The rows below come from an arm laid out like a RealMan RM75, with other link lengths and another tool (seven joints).
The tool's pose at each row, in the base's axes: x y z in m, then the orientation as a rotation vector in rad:
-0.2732, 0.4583, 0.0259, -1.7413, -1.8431, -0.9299
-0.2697, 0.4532, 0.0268, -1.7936, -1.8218, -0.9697
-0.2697, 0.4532, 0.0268, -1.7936, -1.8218, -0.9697
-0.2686, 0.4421, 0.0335, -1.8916, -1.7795, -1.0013
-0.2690, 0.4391, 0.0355, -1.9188, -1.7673, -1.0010
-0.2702, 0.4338, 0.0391, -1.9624, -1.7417, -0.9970
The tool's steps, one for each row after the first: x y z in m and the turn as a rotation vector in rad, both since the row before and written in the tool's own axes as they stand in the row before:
-0.0033, 0.0037, -0.0038, -0.0506, -0.0106, 0.0186
0.0000, 0.0000, 0.0000, 0.0000, 0.0000, 0.0000
-0.0031, 0.0031, -0.0123, -0.0666, -0.0317, 0.0450
-0.0007, 0.0005, -0.0035, -0.0127, -0.0114, 0.0145
-0.0013, 0.0005, -0.0064, -0.0176, -0.0167, 0.0277

